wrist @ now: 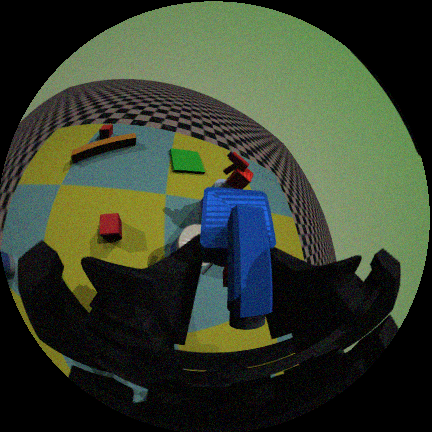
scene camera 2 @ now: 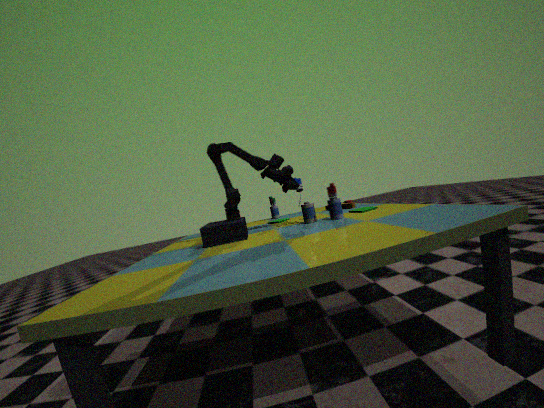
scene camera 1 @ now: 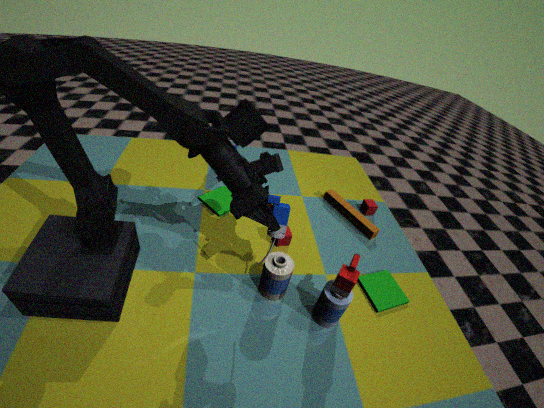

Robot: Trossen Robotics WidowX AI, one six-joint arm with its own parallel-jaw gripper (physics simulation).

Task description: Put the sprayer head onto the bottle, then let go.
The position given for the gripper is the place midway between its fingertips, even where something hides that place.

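Observation:
A blue sprayer head (wrist: 236, 231) is carried by the gripper (scene camera 1: 278, 226), clear of everything else. The wrist view shows the gripper (wrist: 225, 240) too.

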